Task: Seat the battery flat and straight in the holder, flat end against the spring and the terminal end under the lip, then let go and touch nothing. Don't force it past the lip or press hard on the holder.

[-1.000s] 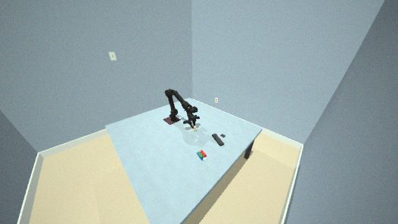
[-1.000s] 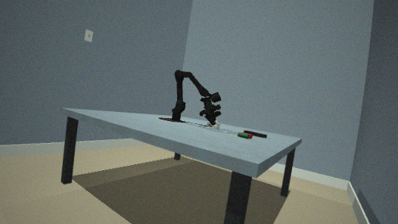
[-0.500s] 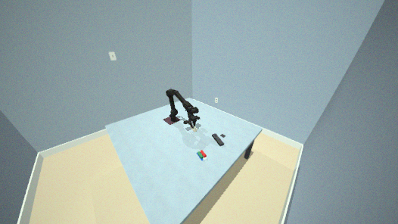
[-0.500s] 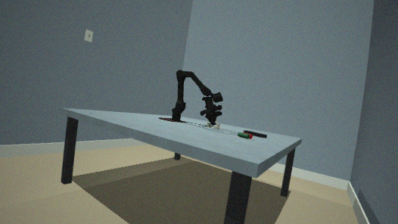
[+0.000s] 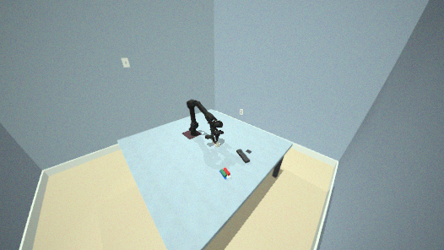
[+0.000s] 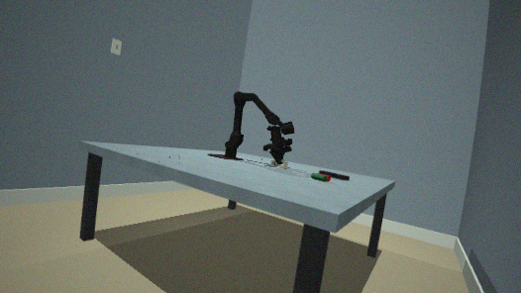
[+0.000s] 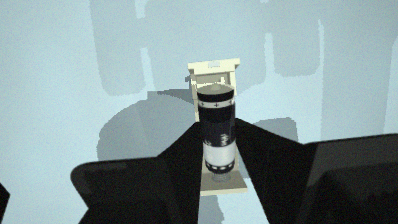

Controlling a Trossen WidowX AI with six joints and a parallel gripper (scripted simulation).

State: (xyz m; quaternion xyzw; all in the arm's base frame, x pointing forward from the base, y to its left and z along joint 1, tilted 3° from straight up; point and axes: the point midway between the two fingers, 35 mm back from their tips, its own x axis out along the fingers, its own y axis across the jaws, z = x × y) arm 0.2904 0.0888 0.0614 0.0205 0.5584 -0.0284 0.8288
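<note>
My gripper tip is 1 cm below the battery. From my gripper tip the other things lie so: small black piece (27 cm ahead, 18 cm to the left, 2 cm below); then black bar (28 cm ahead, 8 cm to the left, 1 cm below).
</note>
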